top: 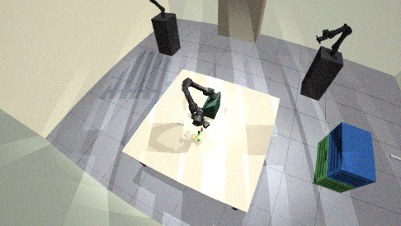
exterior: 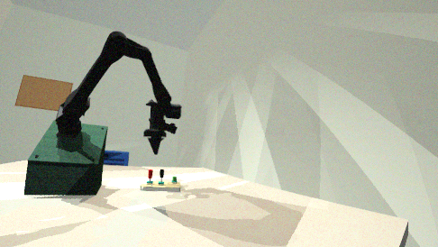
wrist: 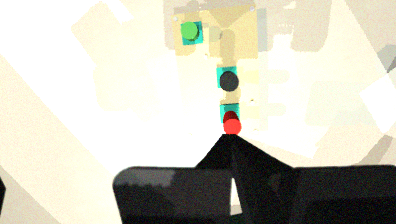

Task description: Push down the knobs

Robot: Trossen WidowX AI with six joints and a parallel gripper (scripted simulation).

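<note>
Now: gripper tip 2 cm past the red knob and 8 cm above it. Also, from my gripper tip: black knob: 3 cm ahead, 1 cm to the right, 8 cm below.
</note>
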